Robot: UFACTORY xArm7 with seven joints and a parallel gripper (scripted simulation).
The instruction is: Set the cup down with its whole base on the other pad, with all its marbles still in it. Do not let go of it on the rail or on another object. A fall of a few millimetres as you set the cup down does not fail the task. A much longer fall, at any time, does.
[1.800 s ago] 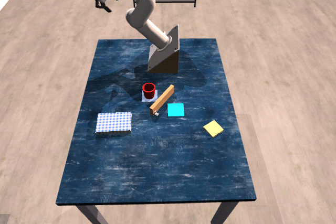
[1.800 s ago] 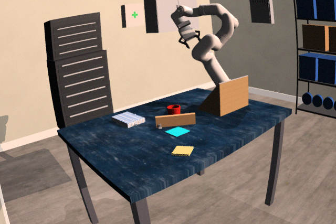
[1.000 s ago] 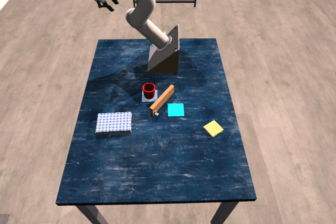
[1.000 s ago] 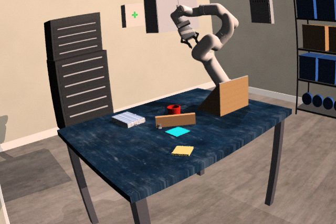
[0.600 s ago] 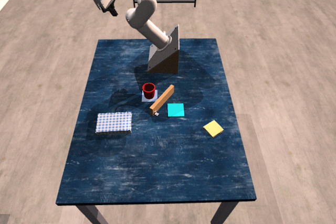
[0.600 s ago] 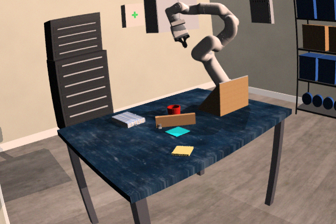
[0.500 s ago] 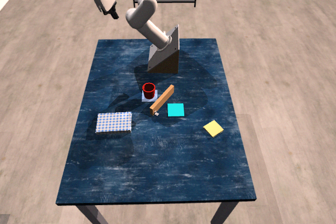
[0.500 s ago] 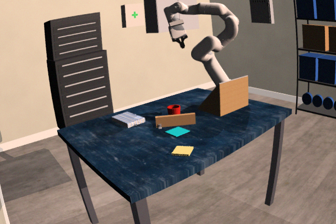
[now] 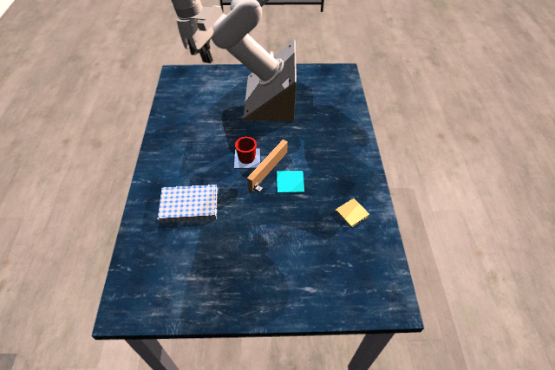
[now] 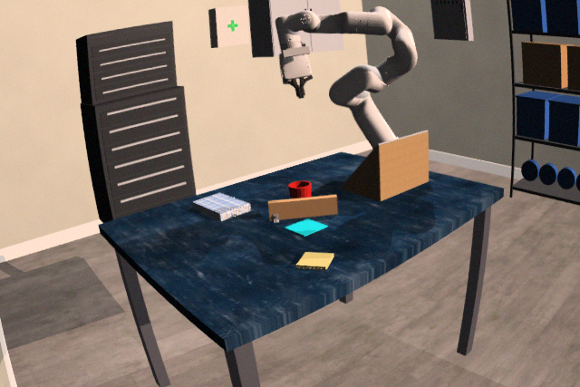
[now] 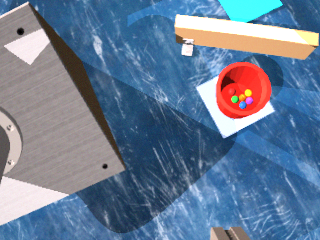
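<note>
Now: hand 33 cm above the red cup, 12 cm to the right of it and 11 cm short of it. From my hand the other things lie so: wooden rail 33 cm below, 20 cm to the left, 16 cm ahead; then pale blue pad 36 cm below, 13 cm to the left, 11 cm ahead; then yellow marble 33 cm below, 13 cm ahead, 12 cm to the left.
</note>
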